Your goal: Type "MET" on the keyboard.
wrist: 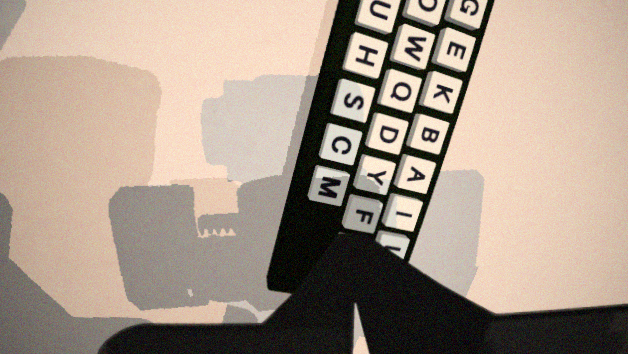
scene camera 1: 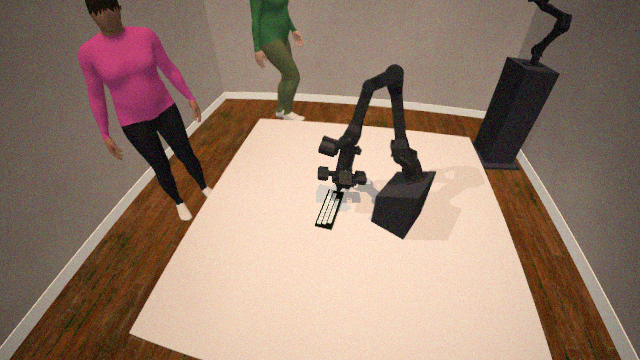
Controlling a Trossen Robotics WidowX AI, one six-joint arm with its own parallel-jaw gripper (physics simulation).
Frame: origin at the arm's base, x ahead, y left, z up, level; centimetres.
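Seen in the pictures: gripper, fingertip midpoint: [wrist: 350,246] [scene camera 1: 337,191]; arm's base, origin of the base link: [scene camera 1: 415,178].
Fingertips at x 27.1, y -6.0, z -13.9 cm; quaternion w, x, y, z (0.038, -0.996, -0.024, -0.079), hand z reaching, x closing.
Note:
Offsets run from my fingertips to a thing's top centre. Level surfaces: height alone.
A black keyboard @[dx +3.0, dy +4.5, dz -4.1 cm] [scene camera 1: 329,210] [wrist: 295,250] with white letter keys lies at a slant on the white table top. In the wrist view the M key @[dx +0.1, dy +0.8, dz -4.1 cm] [wrist: 328,186] is at the near end of the left row and the E key @[dx +5.6, dy +6.7, dz -4.1 cm] [wrist: 454,50] is near the top in the right row. The T key does not show in the wrist view. My gripper [scene camera 1: 339,190] [wrist: 350,246] is shut and empty. Its tips overlap the near end of the keyboard, just below the F key @[dx +1.7, dy -0.5, dz -4.1 cm] [wrist: 362,215] and right of the black border. A key below I is partly hidden.
The white table top @[dz -5.8 cm] [scene camera 1: 350,290] bears the dark block [scene camera 1: 403,205] under my arm, to the right of the keyboard. A dark pedestal [scene camera 1: 517,110] with another arm stands at the back right. A person in pink [scene camera 1: 132,75] and one in green [scene camera 1: 272,22] stand beyond the table.

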